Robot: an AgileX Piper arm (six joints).
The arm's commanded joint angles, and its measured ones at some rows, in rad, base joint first. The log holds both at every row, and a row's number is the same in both.
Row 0, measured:
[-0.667 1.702 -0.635 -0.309 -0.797 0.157]
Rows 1 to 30, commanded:
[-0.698 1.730 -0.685 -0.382 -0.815 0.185]
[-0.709 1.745 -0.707 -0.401 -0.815 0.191]
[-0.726 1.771 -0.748 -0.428 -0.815 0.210]
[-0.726 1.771 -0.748 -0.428 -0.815 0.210]
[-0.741 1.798 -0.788 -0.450 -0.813 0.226]
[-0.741 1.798 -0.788 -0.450 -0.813 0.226]
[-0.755 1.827 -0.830 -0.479 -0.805 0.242]
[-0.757 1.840 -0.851 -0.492 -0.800 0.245]
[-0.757 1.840 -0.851 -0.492 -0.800 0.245]
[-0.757 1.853 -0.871 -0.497 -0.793 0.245]
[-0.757 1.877 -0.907 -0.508 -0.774 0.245]
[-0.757 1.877 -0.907 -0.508 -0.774 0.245]
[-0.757 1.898 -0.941 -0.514 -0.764 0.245]
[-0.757 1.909 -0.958 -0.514 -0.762 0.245]
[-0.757 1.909 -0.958 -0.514 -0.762 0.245]
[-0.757 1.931 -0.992 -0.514 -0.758 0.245]
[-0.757 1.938 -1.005 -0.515 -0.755 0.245]
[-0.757 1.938 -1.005 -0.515 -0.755 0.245]
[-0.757 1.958 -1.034 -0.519 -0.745 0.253]
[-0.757 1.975 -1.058 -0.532 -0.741 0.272]
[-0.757 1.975 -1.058 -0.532 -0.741 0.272]
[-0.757 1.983 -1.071 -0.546 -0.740 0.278]
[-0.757 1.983 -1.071 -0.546 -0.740 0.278]
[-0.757 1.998 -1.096 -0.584 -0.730 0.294]
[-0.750 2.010 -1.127 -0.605 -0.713 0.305]
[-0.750 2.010 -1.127 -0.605 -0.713 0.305]
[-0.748 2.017 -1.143 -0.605 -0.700 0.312]
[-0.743 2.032 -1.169 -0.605 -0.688 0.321]
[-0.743 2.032 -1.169 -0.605 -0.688 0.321]
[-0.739 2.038 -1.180 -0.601 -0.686 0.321]
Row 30, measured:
[-0.767 2.023 -1.134 -0.560 -0.656 0.309]
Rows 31 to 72, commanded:
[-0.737 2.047 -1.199 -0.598 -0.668 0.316]
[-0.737 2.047 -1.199 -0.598 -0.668 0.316]
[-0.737 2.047 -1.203 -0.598 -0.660 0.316]
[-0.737 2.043 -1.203 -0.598 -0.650 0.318]
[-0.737 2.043 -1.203 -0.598 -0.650 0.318]
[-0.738 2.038 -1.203 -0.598 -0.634 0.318]
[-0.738 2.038 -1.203 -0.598 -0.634 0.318]
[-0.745 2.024 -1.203 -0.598 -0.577 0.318]
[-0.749 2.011 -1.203 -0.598 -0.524 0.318]
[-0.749 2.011 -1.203 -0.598 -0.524 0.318]
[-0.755 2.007 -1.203 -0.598 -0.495 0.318]
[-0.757 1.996 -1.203 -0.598 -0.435 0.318]
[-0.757 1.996 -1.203 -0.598 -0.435 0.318]
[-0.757 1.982 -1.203 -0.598 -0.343 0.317]
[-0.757 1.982 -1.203 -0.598 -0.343 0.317]
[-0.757 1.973 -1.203 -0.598 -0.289 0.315]
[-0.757 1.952 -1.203 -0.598 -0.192 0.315]
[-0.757 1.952 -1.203 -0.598 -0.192 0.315]
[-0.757 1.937 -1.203 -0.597 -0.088 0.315]
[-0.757 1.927 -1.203 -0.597 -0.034 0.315]
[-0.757 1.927 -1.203 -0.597 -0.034 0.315]
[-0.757 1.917 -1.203 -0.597 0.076 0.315]
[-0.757 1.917 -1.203 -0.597 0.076 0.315]
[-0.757 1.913 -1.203 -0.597 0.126 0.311]
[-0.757 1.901 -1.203 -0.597 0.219 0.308]
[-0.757 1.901 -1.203 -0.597 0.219 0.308]
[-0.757 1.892 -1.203 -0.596 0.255 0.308]
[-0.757 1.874 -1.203 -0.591 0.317 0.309]
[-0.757 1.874 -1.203 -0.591 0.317 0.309]
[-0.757 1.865 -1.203 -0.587 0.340 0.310]
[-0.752 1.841 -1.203 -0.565 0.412 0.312]
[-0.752 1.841 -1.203 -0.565 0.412 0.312]
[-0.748 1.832 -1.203 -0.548 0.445 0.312]
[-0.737 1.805 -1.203 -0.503 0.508 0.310]
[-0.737 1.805 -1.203 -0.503 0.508 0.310]
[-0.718 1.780 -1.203 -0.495 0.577 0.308]
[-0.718 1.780 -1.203 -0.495 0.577 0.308]
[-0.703 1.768 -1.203 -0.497 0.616 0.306]
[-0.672 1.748 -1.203 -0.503 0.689 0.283]
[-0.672 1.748 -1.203 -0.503 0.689 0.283]
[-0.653 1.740 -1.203 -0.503 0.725 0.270]
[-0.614 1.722 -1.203 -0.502 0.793 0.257]
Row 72, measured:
[-0.658 1.750 -1.196 -0.503 0.690 0.284]
